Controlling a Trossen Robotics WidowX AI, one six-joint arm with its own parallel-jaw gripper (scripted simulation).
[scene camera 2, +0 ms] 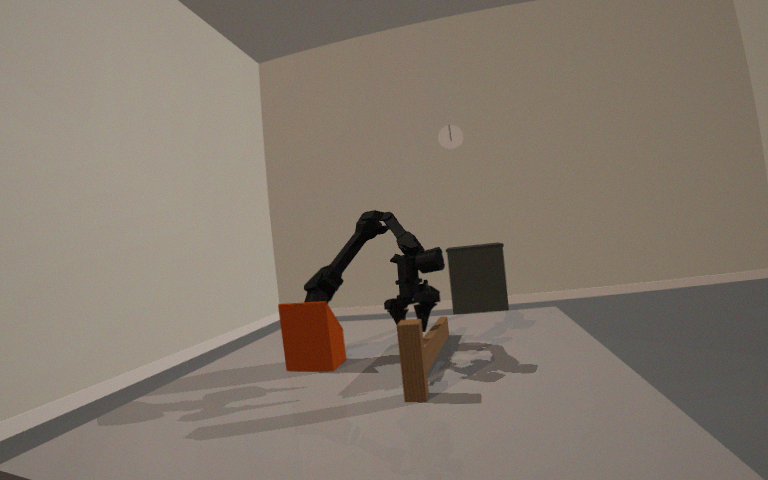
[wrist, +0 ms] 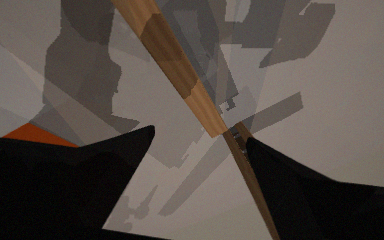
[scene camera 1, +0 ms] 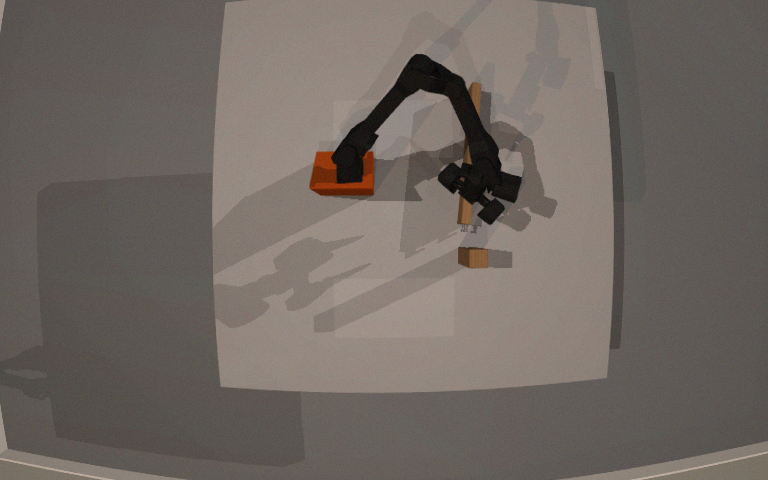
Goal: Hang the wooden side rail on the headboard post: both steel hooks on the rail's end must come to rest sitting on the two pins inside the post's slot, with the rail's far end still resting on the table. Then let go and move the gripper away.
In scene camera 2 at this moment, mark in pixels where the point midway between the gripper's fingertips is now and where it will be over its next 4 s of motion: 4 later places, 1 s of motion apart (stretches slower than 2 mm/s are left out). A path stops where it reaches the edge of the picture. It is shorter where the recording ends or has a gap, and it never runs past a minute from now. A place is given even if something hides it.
The gripper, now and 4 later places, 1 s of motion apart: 413,332; 422,337; 425,353; 423,360; 424,360
